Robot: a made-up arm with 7 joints.
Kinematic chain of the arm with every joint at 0, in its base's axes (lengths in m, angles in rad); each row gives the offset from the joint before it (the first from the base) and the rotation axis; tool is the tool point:
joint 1: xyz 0 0 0.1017 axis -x
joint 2: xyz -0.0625 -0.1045 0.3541 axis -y
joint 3: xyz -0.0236 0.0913 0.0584 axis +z
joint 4: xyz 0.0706 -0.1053 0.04 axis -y
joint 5: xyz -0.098 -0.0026 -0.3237 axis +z
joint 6: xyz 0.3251 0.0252 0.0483 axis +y
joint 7: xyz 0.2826 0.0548 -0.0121 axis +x
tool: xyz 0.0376 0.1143 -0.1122
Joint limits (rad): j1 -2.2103..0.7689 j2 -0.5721..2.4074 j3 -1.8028..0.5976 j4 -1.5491..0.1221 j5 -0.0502..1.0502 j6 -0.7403..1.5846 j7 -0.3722..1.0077
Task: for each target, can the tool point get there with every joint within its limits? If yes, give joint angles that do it. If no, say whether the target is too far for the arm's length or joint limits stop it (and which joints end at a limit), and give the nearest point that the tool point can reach.
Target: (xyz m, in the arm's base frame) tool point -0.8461 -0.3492 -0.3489
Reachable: no: joint limits stop it (at a limit: joint 1, joint 3, joint 4, joint 5) | nearest point -0.7041 -0.3563 -0.2802 | short by 0.158 m
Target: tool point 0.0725 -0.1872 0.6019
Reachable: yes | joints -1.8069 0.1139 0.2970 -0.0338 0.7306 0.1359 0.3680
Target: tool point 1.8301 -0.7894 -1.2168
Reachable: no: too far | nearest point 0.5288 -0.4337 -0.4666 | short by 1.544 m
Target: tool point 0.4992 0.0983 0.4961
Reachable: yes | joints 0.1869 1.3201 -0.9424 -0.1571 0.3851 1.2259 0.0191
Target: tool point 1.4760 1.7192 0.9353
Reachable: no: too far | nearest point 0.4258 0.7113 0.5423 | short by 1.508 m
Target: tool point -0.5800 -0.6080 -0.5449
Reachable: no: joint limits stop it (at a limit: joint 1, joint 2, joint 4, joint 5, joint 7) | nearest point -0.5024 -0.5846 -0.5074 | short by 0.089 m
